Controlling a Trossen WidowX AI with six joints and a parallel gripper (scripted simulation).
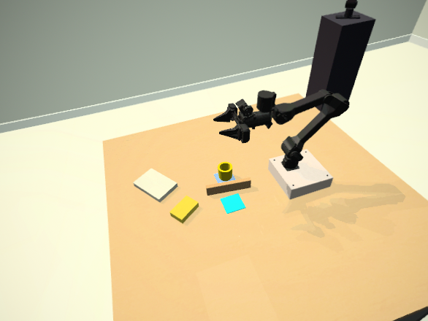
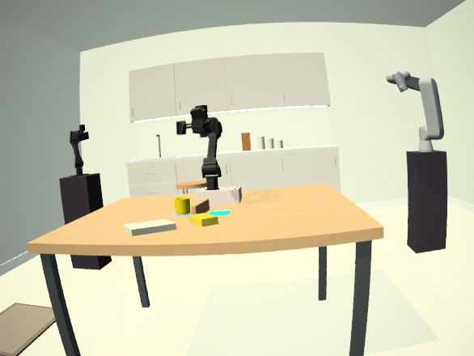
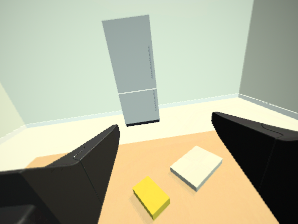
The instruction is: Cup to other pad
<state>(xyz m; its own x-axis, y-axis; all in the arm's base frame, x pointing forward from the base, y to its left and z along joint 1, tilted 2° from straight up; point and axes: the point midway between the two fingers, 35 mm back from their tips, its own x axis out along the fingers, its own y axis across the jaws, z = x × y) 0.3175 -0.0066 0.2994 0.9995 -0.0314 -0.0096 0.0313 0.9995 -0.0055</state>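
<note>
My gripper tip is now 60 mm past the yellow cup, 90 mm to the left of it and 340 mm above it. Also, from my gripper tip: bright cyan pad: 30 mm behind, 80 mm to the left, 390 mm below; pale blue pad: 50 mm behind, 80 mm to the right, 390 mm below; low wooden bar: 40 mm behind, 360 mm below.
</note>
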